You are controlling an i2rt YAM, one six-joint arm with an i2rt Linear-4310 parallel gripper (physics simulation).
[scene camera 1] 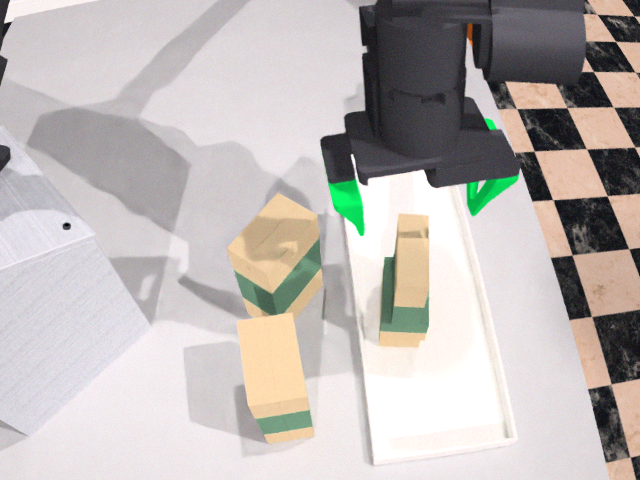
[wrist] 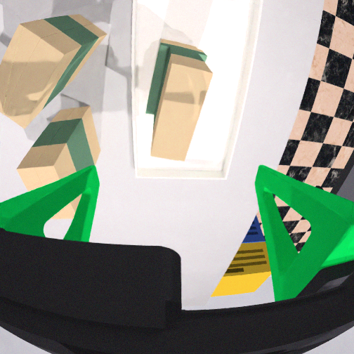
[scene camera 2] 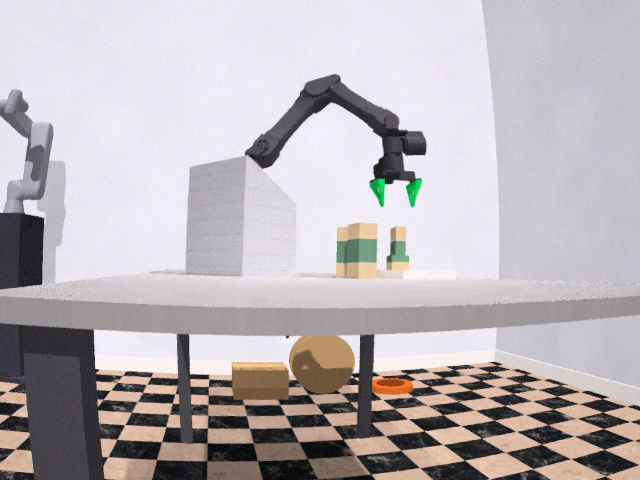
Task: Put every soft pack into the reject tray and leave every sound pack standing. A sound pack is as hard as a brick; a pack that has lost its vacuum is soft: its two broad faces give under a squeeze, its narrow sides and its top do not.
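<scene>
A tan pack with a green band stands upright in the white reject tray. Its upper part is narrower than its base. My gripper is open and empty, above the tray and clear of that pack's top. Left of the tray, one pack stands turned at an angle. Another pack stands close to it. In the scene camera 2 view these two packs overlap, one partly hidden.
A large grey block bears the arm's base, left of the packs. The table's right edge runs beside the tray. A blue and yellow labelled thing shows by the right finger. A cardboard box and an orange ring lie on the floor.
</scene>
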